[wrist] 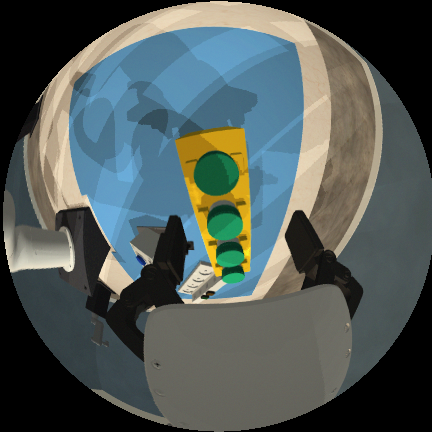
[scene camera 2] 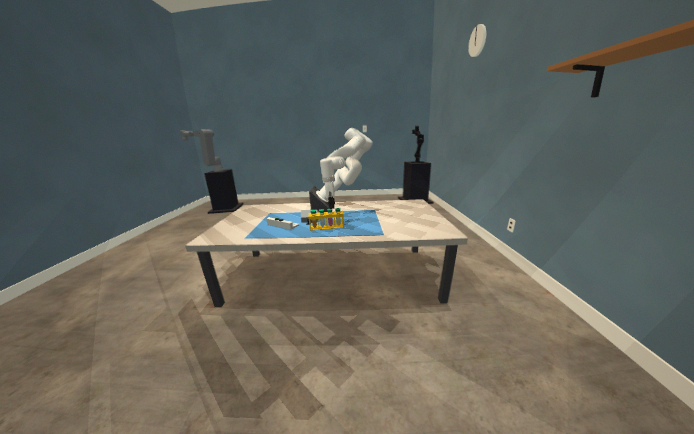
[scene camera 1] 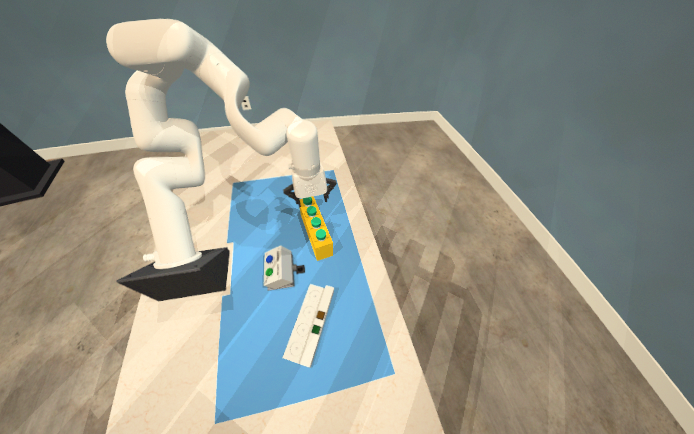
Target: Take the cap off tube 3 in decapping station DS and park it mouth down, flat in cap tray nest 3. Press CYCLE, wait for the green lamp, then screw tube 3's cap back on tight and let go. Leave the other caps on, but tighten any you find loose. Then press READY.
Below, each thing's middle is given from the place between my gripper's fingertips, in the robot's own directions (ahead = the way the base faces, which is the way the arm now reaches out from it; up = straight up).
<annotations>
My gripper is now 160 mm to the left of the grey lamp box (scene camera 1: 279,269), 150 mm past it and 100 mm above it.
</annotations>
